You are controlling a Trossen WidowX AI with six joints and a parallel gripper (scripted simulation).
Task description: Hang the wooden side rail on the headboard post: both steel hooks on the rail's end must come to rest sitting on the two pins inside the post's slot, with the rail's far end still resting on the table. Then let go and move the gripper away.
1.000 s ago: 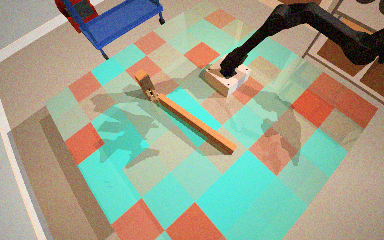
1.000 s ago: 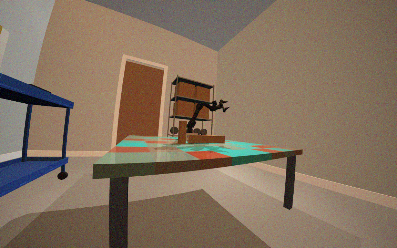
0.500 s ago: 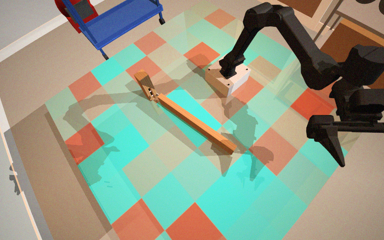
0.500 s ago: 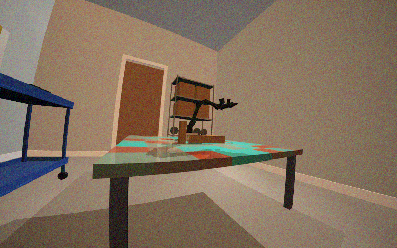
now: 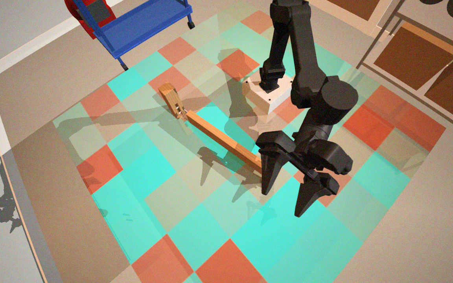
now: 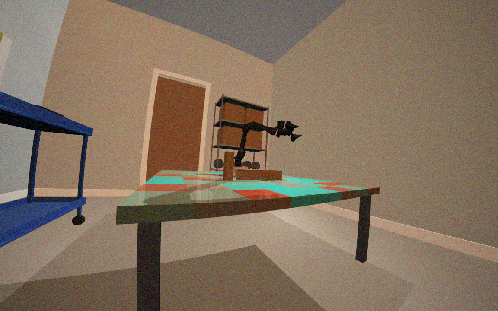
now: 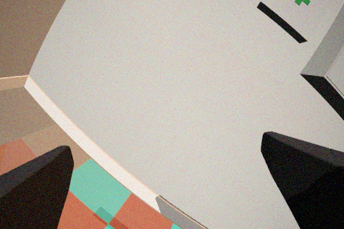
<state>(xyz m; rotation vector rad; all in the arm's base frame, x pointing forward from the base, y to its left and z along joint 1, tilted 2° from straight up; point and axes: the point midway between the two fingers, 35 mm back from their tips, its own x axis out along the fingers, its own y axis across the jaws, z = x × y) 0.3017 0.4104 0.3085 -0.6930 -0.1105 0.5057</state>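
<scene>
Right now my gripper tip is 57 cm to the left of the headboard post, 32 cm above it and 5 cm short of it.
</scene>
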